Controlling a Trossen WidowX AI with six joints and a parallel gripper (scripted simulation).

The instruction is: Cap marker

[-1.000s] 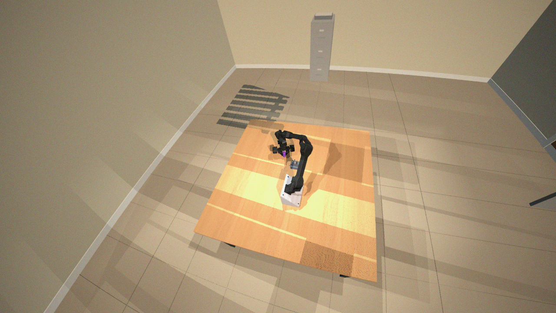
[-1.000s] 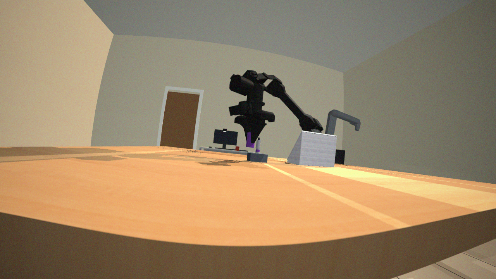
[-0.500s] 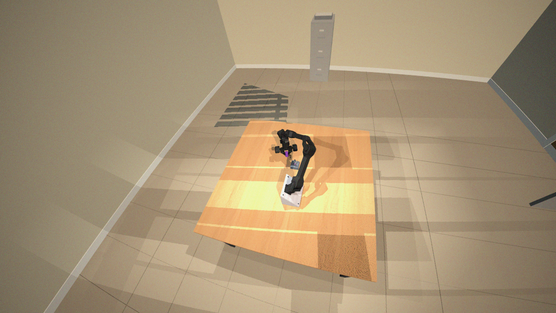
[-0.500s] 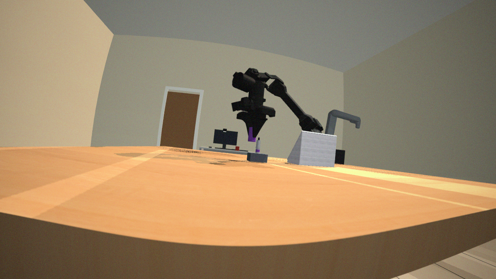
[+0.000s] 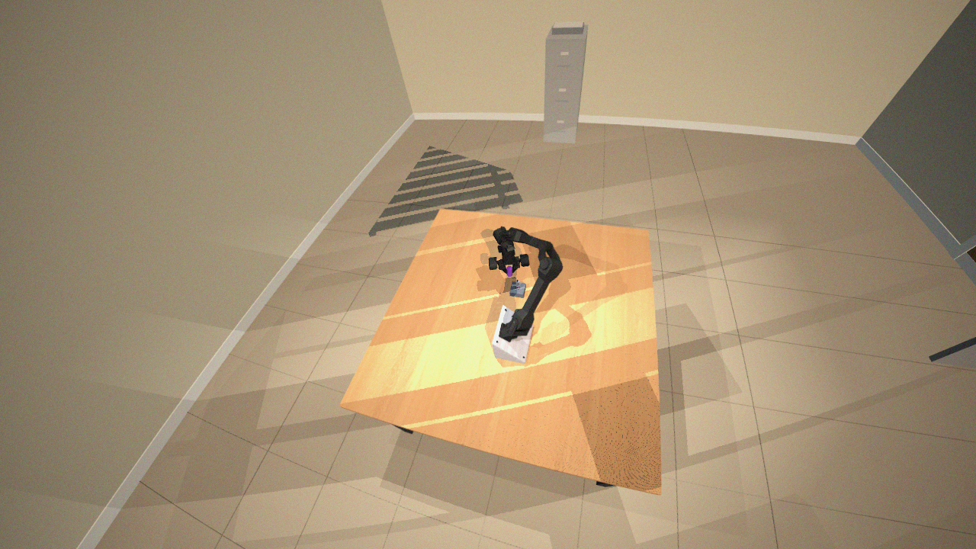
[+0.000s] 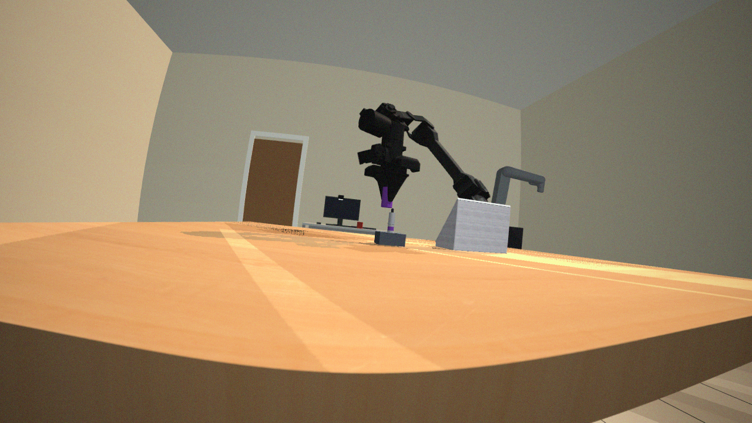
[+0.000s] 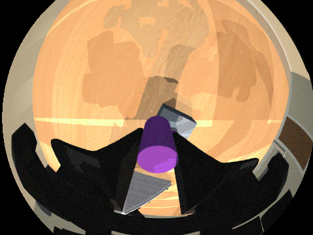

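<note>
The grey holder block lies 90 mm below my gripper tip, 40 mm to the right of it and 30 mm behind it. Also, from my gripper tip: purple cap: 10 mm above.
</note>
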